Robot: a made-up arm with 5 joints.
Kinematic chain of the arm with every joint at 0, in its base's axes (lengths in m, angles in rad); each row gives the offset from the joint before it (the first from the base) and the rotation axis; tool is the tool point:
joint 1: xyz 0 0 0.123 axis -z
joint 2: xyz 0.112 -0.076 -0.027 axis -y
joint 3: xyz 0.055 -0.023 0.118 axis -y
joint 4: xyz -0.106 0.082 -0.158 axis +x
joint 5: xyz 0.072 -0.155 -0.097 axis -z
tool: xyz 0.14 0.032 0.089
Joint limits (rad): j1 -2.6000..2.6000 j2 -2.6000..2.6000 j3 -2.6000..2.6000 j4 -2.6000..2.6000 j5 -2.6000..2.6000
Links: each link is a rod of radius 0.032 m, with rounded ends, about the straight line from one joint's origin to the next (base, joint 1, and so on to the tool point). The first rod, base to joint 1, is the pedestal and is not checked.
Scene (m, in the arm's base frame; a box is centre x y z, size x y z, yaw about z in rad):
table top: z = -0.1
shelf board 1: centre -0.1 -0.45 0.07 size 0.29 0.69 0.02 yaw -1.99
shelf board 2: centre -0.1 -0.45 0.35 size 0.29 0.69 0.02 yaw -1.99
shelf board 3: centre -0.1 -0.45 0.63 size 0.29 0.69 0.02 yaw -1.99
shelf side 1: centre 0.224 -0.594 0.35 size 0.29 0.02 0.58 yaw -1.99
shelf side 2: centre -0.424 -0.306 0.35 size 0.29 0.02 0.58 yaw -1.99
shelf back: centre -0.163 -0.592 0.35 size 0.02 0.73 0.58 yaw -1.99
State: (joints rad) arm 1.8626 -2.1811 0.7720 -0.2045 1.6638
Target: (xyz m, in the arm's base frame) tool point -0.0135 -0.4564 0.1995
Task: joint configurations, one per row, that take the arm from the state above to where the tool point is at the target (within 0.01 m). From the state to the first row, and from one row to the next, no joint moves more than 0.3 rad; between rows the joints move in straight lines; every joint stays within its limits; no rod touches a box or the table.
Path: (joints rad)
1: 1.7464 -2.2409 0.5009 -0.0814 1.7411
2: 1.6302 -2.3008 0.2298 0.0417 1.8185
3: 1.5140 -2.3606 -0.0413 0.1649 1.8958
4: 1.3978 -2.4205 -0.3124 0.2880 1.9731
5: 1.2816 -2.4803 -0.5835 0.4111 2.0505
6: 1.1654 -2.5402 -0.8545 0.5342 2.1278
7: 1.0493 -2.6000 -1.1256 0.6574 2.2051

